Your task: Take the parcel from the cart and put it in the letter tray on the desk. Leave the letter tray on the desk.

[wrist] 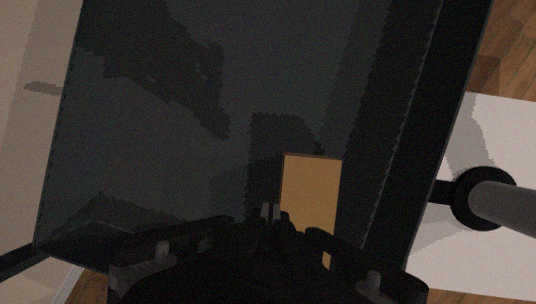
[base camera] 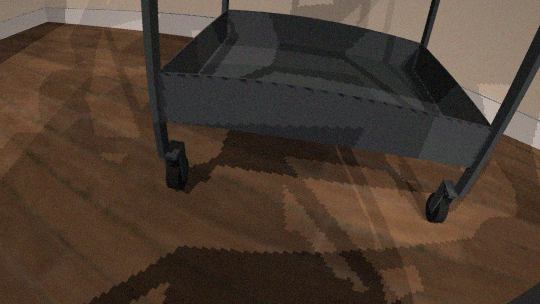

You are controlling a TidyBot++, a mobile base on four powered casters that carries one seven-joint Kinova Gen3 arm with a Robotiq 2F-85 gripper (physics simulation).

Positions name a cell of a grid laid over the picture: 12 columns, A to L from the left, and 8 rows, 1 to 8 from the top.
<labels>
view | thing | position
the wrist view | my gripper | G6
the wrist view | cardboard parcel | G5
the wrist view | cart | D4
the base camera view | cart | G3
</labels>
